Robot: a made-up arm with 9 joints. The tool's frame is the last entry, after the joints.
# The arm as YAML. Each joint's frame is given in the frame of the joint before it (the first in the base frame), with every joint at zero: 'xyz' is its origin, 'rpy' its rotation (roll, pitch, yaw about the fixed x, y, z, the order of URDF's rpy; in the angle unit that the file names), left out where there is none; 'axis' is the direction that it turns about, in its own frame. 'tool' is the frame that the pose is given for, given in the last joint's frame.
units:
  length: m
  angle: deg
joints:
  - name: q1
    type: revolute
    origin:
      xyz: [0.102, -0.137, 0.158]
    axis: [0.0, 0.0, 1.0]
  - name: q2
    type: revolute
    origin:
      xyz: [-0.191, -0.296, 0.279]
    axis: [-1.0, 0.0, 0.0]
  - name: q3
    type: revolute
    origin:
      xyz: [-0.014, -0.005, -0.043]
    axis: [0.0, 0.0, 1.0]
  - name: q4
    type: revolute
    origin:
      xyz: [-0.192, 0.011, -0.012]
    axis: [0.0, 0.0, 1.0]
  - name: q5
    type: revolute
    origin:
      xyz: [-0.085, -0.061, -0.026]
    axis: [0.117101, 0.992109, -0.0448]
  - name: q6
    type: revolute
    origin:
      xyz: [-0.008, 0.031, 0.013]
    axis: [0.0, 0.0, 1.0]
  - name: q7
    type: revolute
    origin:
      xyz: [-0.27, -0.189, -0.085]
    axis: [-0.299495, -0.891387, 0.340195]
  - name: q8
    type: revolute
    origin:
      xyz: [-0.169, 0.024, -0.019]
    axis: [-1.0, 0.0, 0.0]
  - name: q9
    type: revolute
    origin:
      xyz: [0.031, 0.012, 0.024]
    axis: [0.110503, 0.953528, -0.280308]
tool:
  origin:
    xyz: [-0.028, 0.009, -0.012]
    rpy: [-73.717, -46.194, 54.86]
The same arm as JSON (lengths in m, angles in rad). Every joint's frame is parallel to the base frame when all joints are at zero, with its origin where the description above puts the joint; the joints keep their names.
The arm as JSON. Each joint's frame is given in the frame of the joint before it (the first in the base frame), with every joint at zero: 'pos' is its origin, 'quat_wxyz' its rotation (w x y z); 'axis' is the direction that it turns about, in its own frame. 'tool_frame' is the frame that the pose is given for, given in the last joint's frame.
{"length_unit": "m", "angle_unit": "rad", "joints": [{"joint": "q1", "pos": [0.102, -0.137, 0.158], "quat_wxyz": [1.0, 0.0, 0.0, 0.0], "axis": [0.0, 0.0, 1.0]}, {"joint": "q2", "pos": [-0.191, -0.296, 0.279], "quat_wxyz": [1.0, 0.0, 0.0, 0.0], "axis": [-1.0, 0.0, 0.0]}, {"joint": "q3", "pos": [-0.014, -0.005, -0.043], "quat_wxyz": [1.0, 0.0, 0.0, 0.0], "axis": [0.0, 0.0, 1.0]}, {"joint": "q4", "pos": [-0.192, 0.011, -0.012], "quat_wxyz": [1.0, 0.0, 0.0, 0.0], "axis": [0.0, 0.0, 1.0]}, {"joint": "q5", "pos": [-0.085, -0.061, -0.026], "quat_wxyz": [1.0, 0.0, 0.0, 0.0], "axis": [0.117101, 0.992109, -0.0448]}, {"joint": "q6", "pos": [-0.008, 0.031, 0.013], "quat_wxyz": [1.0, 0.0, 0.0, 0.0], "axis": [0.0, 0.0, 1.0]}, {"joint": "q7", "pos": [-0.27, -0.189, -0.085], "quat_wxyz": [1.0, 0.0, 0.0, 0.0], "axis": [-0.299495, -0.891387, 0.340195]}, {"joint": "q8", "pos": [-0.169, 0.024, -0.019], "quat_wxyz": [1.0, 0.0, 0.0, 0.0], "axis": [-1.0, 0.0, 0.0]}, {"joint": "q9", "pos": [0.031, 0.012, 0.024], "quat_wxyz": [1.0, 0.0, 0.0, 0.0], "axis": [0.110503, 0.953528, -0.280308]}], "tool_frame": {"pos": [-0.028, 0.009, -0.012], "quat_wxyz": [0.761639, -0.345134, -0.532766, 0.130186]}}
